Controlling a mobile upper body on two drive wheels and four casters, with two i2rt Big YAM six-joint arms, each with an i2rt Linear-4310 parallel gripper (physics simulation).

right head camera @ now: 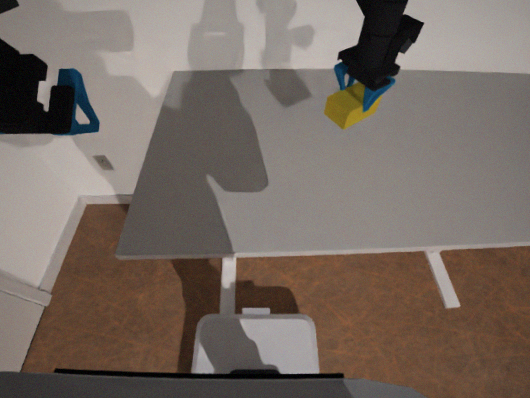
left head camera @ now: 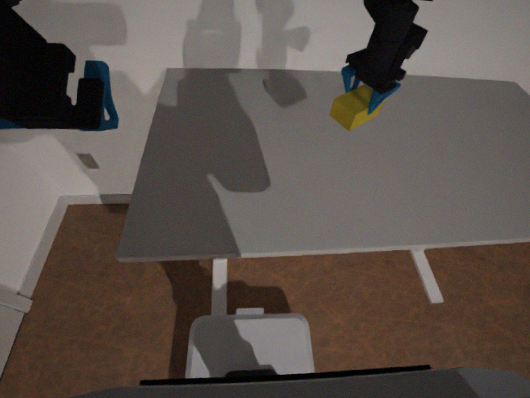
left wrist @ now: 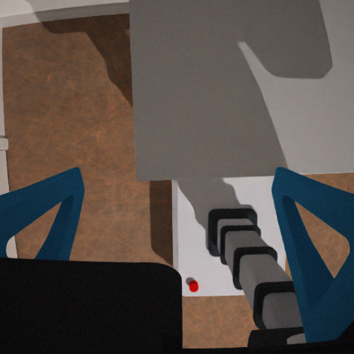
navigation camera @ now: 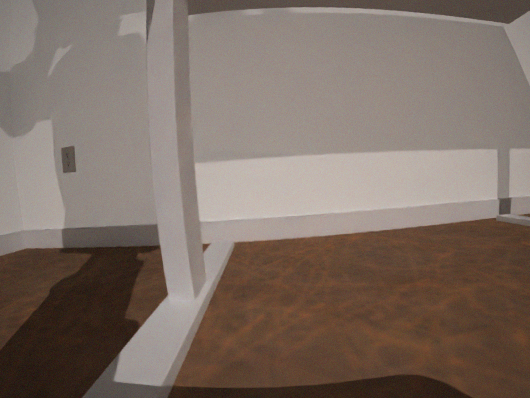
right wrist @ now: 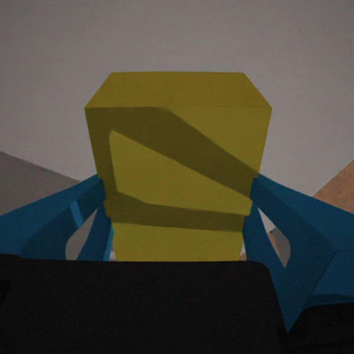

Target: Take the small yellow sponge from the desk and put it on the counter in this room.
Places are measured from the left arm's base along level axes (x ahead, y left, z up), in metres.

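Pixels of known places: left gripper, between the fingertips: (right head camera: 61,127) (left head camera: 76,122); right gripper, between the fingertips: (right head camera: 354,103) (left head camera: 358,106).
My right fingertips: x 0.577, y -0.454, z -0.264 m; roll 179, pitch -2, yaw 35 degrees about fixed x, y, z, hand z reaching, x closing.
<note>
Behind a point stands the place of what it marks.
The small yellow sponge (left head camera: 347,114) {x 0.535, y -0.416, z -0.256 m} (right head camera: 342,112) {x 0.532, y -0.417, z -0.253 m} (right wrist: 178,150) is a block held above the far part of the grey desk (left head camera: 350,200) {x 0.456, y -0.473, z -0.460 m} (right head camera: 350,200) {x 0.457, y -0.476, z -0.460 m} (left wrist: 200,125); its shadow falls apart from it on the desk top. My right gripper (left head camera: 359,100) {x 0.577, y -0.454, z -0.264 m} (right head camera: 353,99) {x 0.577, y -0.454, z -0.264 m} (right wrist: 177,176) is shut on the sponge, with a blue finger on each side and the sponge's end sticking out past the tips. My left gripper (left wrist: 177,178) is open and empty; it hangs at the upper left in both head views, partly cut off. The counter cannot be made out in these views.
A white wall with an outlet (left head camera: 88,160) {x 1.083, y 0.652, z -0.995 m} (right head camera: 103,162) {x 1.083, y 0.654, z -0.999 m} (navigation camera: 68,159) {x 1.088, y 0.659, z -1.009 m} stands behind the desk. White desk legs (left head camera: 427,275) (right head camera: 443,280) (navigation camera: 175,150) {x 0.653, y -0.077, z -1.118 m} stand on the brown floor. My pale base (left head camera: 290,340) {x 0.208, y -0.394, z -1.150 m} (right head camera: 295,340) {x 0.211, y -0.393, z -1.150 m} is at the desk's front edge. A white ledge (left head camera: 15,302) {x 0.408, y 0.946, z -1.298 m} is at the lower left.
</note>
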